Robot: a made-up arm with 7 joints.
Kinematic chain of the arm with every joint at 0, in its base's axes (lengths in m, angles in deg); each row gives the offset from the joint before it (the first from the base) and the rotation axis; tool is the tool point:
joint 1: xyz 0 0.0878 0 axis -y
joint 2: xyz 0 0.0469 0 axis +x
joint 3: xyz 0 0 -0.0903 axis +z
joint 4: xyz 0 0 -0.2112 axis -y
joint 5: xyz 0 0 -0.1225 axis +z
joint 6: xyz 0 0 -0.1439 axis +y
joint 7: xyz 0 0 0 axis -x
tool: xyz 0 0 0
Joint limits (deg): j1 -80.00..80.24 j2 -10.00..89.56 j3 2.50..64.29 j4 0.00..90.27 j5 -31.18..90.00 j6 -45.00..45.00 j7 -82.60..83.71
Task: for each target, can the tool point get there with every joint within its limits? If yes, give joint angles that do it. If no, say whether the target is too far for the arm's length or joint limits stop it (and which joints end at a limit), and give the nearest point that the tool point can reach.
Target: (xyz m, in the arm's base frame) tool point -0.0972 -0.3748 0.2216
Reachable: no: joint limits stop it (at a limit: joint 1, joint 2, joint 3, joint 4) | nearest point 0.3385 0.0940 0.2118 | short by 0.640 m
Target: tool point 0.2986 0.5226 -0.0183
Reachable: yes | joints 44.50 44.75 30.72 60.92 36.75 -26.83 -9.70
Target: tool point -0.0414 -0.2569 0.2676
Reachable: no: joint limits stop it (at a limit: joint 1, joint 2, joint 3, joint 4) | nearest point 0.3385 0.0940 0.2118 | short by 0.520 m
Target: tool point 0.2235 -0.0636 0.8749
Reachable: no: too far | nearest point 0.3385 0.0940 0.2118 | short by 0.691 m
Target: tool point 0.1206 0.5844 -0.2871
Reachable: yes | joints -0.05 50.21 29.11 31.27 -19.38 -20.96 56.99
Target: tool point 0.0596 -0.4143 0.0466
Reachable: no: joint limits stop it (at a limit: joint 1, joint 2, joint 3, joint 4) | nearest point 0.3385 0.0940 0.2118 | short by 0.603 m
